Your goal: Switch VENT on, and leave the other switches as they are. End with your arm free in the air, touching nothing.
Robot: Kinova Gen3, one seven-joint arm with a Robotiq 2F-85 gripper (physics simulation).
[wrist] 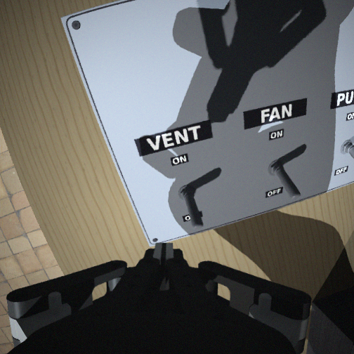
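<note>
The VENT switch point(193, 209) is a dark lever on the pale panel point(115, 100). It slants down from its round base over the OFF label, partly covering it, so it stands at OFF. A dark shadow runs from its base to the upper right. The FAN switch point(287, 181) beside it also slants down toward OFF. A switch point(347, 146) labelled "PU..." is cut off at the right edge, its visible part slanting down. My gripper point(163, 254) is shut and empty, its fingertips seen just below the panel's lower left corner, apart from the VENT lever in the picture.
The panel sits on a wooden table top point(55, 130), with a tiled floor point(20, 220) past the table's left edge. Shadows of the arm fall across the panel and table. A dark object point(337, 310) shows at the lower right.
</note>
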